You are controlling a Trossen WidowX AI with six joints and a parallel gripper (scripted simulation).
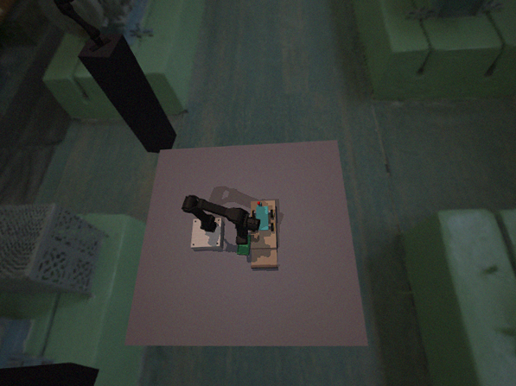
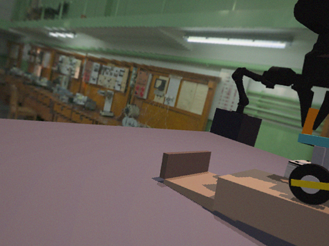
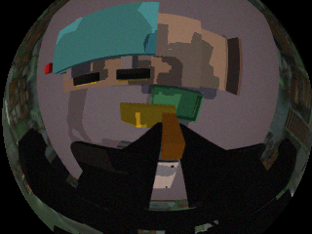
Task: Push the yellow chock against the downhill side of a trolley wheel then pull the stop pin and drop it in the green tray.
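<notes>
The red-headed stop pin lies 20 cm to the left of my gripper tip, 5 cm ahead of it and 3 cm below it. Round my gripper tip: trolley 11 cm to the left, 9 cm ahead, 5 cm below; yellow chock 2 cm to the left, 1 cm below; tan ramp 11 cm below, 10 cm to the left, 9 cm ahead.
</notes>
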